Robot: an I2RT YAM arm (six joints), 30 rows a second.
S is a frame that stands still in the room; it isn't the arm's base.
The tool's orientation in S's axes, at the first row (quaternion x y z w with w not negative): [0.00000 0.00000 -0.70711 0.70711]
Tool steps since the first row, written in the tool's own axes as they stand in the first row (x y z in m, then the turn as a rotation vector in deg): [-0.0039 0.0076 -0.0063 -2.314 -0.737 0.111]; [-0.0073 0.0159 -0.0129 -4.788 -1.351 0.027]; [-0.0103 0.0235 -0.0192 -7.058 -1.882 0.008]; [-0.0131 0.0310 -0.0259 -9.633 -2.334 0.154]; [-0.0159 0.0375 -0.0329 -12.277 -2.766 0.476]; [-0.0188 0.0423 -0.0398 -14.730 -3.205 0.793]
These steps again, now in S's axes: [0.0076 0.0039 -0.0063 -0.737 2.314 0.111]; [0.0159 0.0073 -0.0129 -1.351 4.788 0.027]; [0.0235 0.0103 -0.0192 -1.882 7.058 0.008]; [0.0310 0.0131 -0.0259 -2.334 9.633 0.154]; [0.0375 0.0159 -0.0329 -2.766 12.277 0.476]; [0.0423 0.0188 -0.0398 -3.205 14.730 0.793]
